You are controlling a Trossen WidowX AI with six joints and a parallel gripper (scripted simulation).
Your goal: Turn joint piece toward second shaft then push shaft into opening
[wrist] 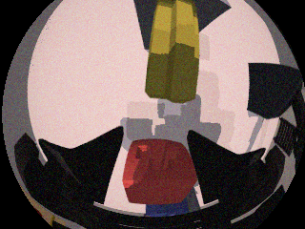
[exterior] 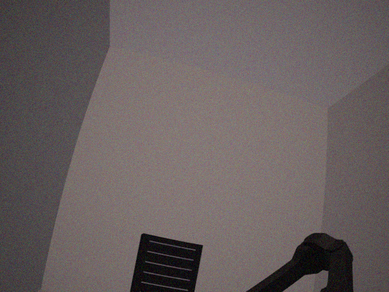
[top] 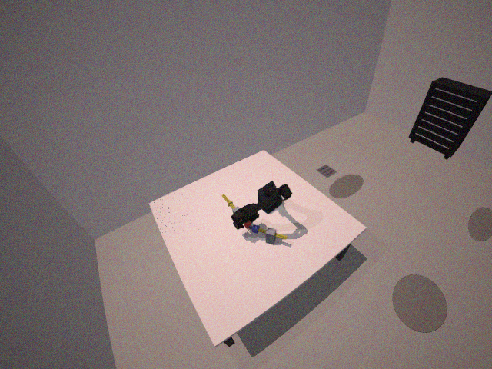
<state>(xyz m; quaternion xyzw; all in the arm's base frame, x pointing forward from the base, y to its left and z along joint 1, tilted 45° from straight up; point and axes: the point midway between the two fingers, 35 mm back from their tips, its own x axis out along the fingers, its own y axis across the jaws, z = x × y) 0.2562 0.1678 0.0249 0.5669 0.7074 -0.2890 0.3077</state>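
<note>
Right now my gripper tip is 20 mm to the right of the red square joint piece and 40 mm below it.
</note>
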